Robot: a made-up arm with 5 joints.
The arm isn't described. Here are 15 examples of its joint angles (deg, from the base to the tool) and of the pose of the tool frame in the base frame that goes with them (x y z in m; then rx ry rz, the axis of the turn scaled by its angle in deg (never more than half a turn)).
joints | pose
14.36 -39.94 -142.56 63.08 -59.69 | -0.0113 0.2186 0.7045 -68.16 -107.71 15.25
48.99 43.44 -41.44 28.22 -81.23 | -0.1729 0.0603 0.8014 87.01 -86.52 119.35
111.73 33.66 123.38 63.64 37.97 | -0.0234 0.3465 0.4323 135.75 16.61 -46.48
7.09 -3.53 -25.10 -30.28 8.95 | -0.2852 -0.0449 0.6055 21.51 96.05 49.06
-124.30 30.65 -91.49 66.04 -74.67 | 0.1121 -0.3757 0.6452 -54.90 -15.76 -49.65
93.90 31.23 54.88 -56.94 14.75 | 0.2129 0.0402 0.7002 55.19 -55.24 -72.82
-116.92 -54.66 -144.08 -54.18 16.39 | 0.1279 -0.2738 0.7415 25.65 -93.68 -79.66
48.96 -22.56 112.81 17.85 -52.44 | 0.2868 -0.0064 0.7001 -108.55 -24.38 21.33
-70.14 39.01 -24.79 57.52 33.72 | -0.0116 0.0041 0.7490 -125.52 -91.31 46.60
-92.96 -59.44 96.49 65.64 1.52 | -0.3655 -0.2258 0.6490 -28.75 91.03 -115.54
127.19 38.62 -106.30 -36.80 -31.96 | -0.4874 -0.1184 0.5888 -46.58 90.11 -0.46
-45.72 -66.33 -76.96 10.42 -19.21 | 0.0279 0.1754 0.3671 97.87 35.84 -25.39
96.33 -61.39 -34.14 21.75 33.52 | -0.1375 -0.2189 0.2678 -24.21 81.66 123.67
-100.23 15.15 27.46 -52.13 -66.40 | -0.3114 0.0075 0.6991 60.16 102.05 -41.27
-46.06 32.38 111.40 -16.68 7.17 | -0.0075 -0.5152 0.5155 -33.39 106.45 116.28
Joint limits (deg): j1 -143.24..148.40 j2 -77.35..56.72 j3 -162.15..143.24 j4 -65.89..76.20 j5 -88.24..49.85
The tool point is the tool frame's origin. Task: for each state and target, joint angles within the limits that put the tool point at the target. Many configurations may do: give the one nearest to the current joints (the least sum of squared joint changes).
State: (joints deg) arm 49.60 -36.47 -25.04 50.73 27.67
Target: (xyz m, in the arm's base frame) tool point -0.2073 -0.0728 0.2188
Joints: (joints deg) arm 50.45 -71.88 -43.56 58.68 21.69
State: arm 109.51 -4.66 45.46 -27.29 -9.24
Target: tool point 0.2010 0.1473 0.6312
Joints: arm 103.22 12.35 72.29 -36.99 -17.26
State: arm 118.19 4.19 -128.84 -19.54 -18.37
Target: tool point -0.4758 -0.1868 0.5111
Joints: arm 143.31 42.01 -114.33 20.81 17.01
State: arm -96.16 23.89 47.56 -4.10 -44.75
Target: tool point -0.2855 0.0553 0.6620
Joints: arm -109.77 8.03 31.55 -3.61 -42.04
